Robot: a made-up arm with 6 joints. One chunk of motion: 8 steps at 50 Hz.
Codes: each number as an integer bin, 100 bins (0 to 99) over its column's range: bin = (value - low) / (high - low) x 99, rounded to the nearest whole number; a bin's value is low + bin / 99 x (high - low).
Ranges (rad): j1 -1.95..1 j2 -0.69..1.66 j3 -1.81..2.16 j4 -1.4..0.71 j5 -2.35..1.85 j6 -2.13..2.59
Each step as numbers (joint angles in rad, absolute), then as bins.
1 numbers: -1.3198 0.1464 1.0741 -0.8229 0.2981 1.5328
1 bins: 21 35 72 27 62 77
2 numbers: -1.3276 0.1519 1.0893 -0.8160 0.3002 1.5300
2 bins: 21 35 72 27 62 77
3 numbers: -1.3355 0.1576 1.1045 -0.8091 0.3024 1.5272
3 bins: 21 36 73 28 63 77
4 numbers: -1.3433 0.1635 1.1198 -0.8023 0.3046 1.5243
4 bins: 20 36 73 28 63 77
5 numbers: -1.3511 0.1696 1.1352 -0.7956 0.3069 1.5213
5 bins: 20 36 73 28 63 77
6 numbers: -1.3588 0.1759 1.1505 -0.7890 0.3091 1.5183
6 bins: 20 36 74 29 63 77
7 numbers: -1.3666 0.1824 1.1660 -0.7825 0.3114 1.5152
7 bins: 20 37 74 29 63 76
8 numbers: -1.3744 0.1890 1.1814 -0.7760 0.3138 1.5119
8 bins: 19 37 75 29 63 76
